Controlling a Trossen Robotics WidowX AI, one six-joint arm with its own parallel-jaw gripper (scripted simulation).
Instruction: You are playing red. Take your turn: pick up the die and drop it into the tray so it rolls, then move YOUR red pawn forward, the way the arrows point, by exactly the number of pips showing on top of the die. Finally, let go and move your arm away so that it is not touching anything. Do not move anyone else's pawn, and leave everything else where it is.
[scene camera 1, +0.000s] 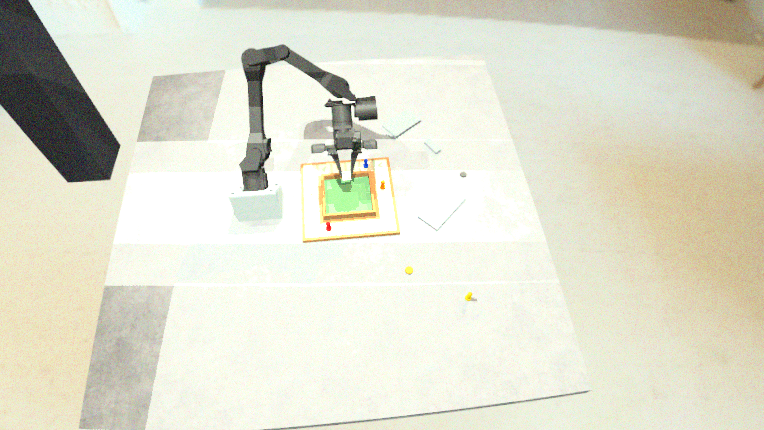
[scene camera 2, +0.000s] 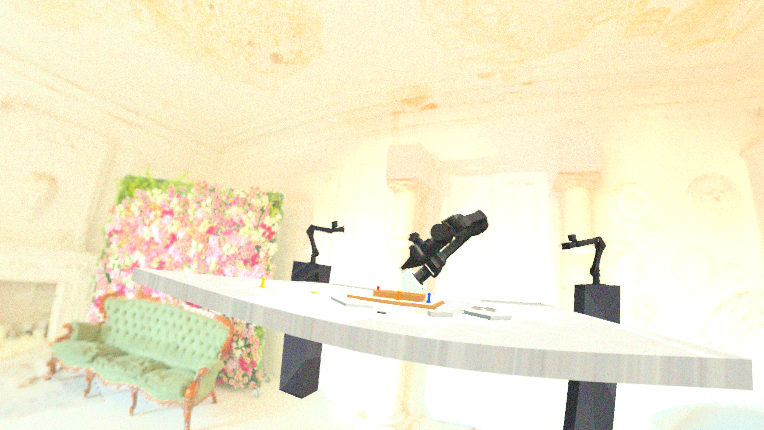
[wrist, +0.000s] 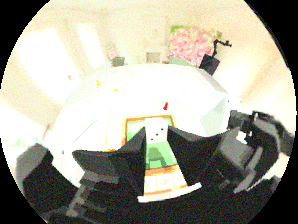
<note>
My gripper (scene camera 1: 346, 176) holds a white die. Further things: a green tray (scene camera 1: 352, 195).
My gripper shows as well in scene camera 2 (scene camera 2: 402, 269) and in the wrist view (wrist: 154, 128). The green tray shows as well in the wrist view (wrist: 159, 154).
</note>
